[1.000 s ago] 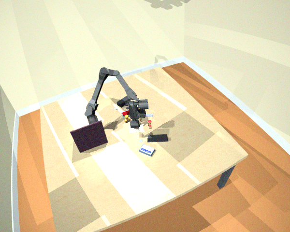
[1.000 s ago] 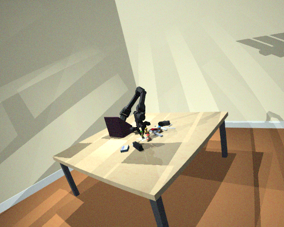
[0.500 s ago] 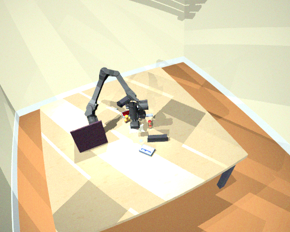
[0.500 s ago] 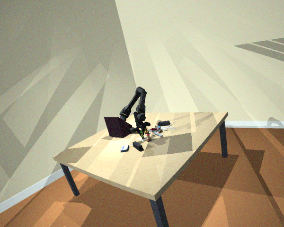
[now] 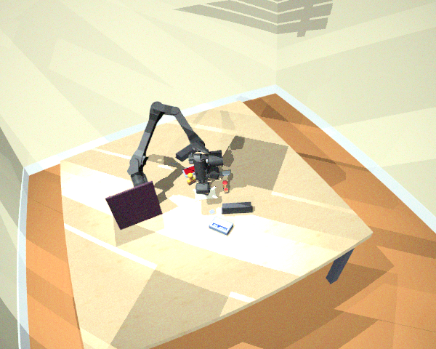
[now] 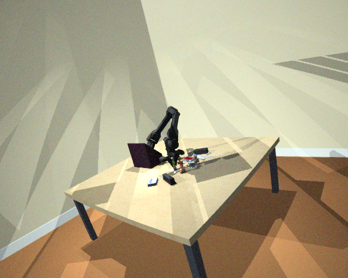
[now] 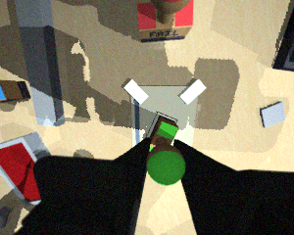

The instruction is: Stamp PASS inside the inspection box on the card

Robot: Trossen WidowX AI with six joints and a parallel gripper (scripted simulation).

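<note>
My gripper tip is now right at the green-knobbed stamp. The rest, counted from my gripper tip: red-knobbed stamp: 100 mm ahead, 40 mm to the right; then yellow-knobbed stamp: 20 mm behind, 100 mm to the left; then white inspection card: 30 mm below.
</note>
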